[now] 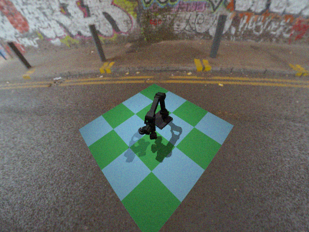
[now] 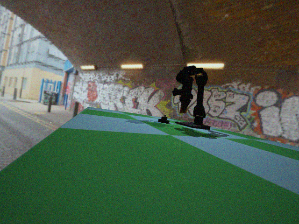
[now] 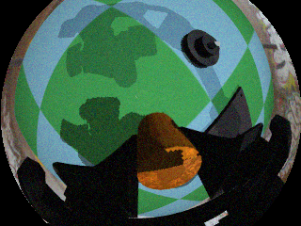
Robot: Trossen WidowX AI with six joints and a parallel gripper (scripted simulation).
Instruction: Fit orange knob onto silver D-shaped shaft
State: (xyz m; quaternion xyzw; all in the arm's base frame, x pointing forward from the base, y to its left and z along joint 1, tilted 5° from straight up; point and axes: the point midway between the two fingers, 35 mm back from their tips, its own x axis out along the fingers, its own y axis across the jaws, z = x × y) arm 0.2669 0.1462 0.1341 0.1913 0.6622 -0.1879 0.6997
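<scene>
The dark round pedestal is 3 cm ahead of my gripper tip, 17 cm to the right of it and 7 cm below it. Round my gripper tip: orange knob: 3 cm above.
</scene>
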